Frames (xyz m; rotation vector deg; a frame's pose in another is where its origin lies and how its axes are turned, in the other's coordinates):
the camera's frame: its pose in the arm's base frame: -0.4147 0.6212 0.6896 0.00 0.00 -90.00
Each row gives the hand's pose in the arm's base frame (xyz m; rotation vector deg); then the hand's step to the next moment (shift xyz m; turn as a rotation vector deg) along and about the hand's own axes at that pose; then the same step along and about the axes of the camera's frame.
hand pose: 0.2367 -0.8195 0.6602 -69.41 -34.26 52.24
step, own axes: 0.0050 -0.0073 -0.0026 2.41 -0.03 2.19
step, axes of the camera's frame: -0.0023 0.0067 0.0059 -3.19 -0.49 0.45
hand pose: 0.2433 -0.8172 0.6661 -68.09 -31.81 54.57
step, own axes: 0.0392 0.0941 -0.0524 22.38 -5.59 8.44
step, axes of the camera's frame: -0.0129 0.0314 -0.1095 -23.02 6.61 5.44
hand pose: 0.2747 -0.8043 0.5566 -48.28 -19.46 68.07
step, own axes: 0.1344 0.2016 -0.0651 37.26 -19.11 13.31
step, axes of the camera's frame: -0.1214 -0.0446 -0.2150 -36.83 18.09 15.71
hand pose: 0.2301 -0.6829 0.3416 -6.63 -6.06 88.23
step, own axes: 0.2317 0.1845 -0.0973 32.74 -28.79 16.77
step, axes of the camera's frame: -0.2359 -0.1623 -0.1234 -32.07 27.06 20.52
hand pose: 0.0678 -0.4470 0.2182 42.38 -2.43 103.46
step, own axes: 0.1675 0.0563 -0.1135 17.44 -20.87 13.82
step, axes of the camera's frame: -0.1641 -0.1306 0.0111 -17.28 21.48 13.06
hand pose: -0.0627 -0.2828 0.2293 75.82 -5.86 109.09
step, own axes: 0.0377 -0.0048 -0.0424 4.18 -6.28 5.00
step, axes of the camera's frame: -0.0446 -0.0340 0.0101 -4.20 7.24 3.44
